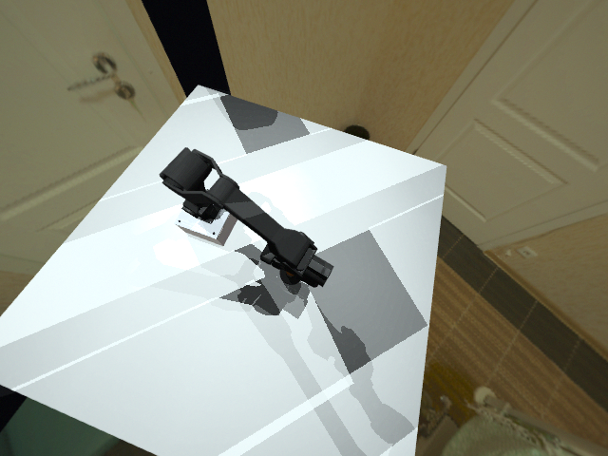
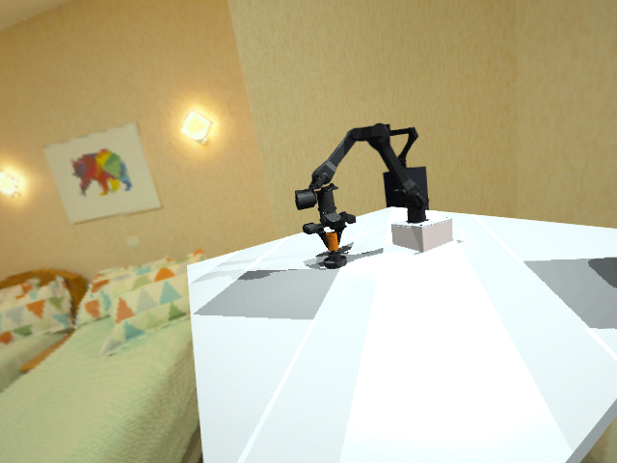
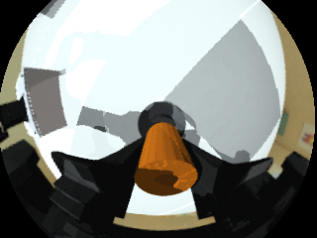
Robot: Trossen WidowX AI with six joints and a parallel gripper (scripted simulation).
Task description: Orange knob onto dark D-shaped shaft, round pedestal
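Now: the orange knob 20 mm above my gripper tip. From my gripper tip the other things lie so: dark round pedestal: 40 mm below.
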